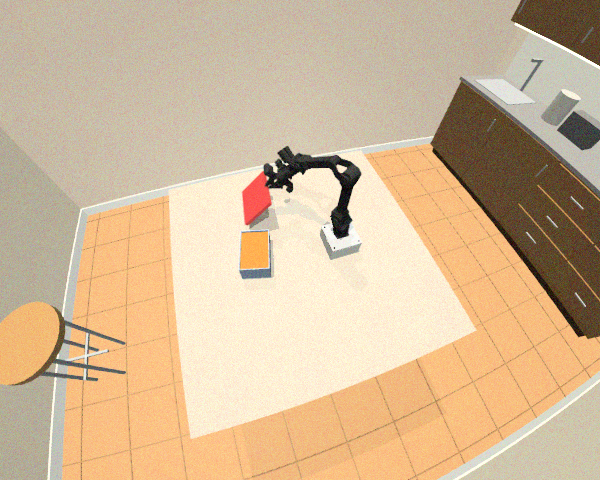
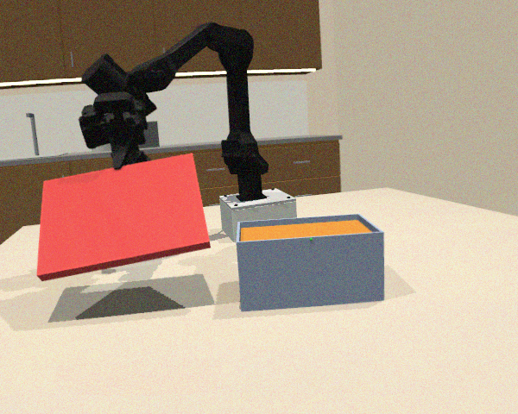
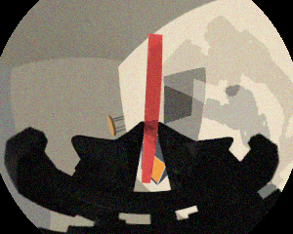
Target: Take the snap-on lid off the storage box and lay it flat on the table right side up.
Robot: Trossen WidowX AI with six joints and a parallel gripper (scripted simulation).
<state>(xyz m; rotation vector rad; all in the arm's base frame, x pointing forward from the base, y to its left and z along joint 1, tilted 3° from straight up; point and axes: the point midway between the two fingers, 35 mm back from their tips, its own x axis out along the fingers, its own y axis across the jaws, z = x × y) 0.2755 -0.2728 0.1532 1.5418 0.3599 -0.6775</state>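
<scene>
Now: gripper tip 6 cm short of the red lid and 5 cm above it. From my gripper tip the other things lie so: blue-grey storage box 12 cm ahead, 28 cm to the left, 15 cm below.
</scene>
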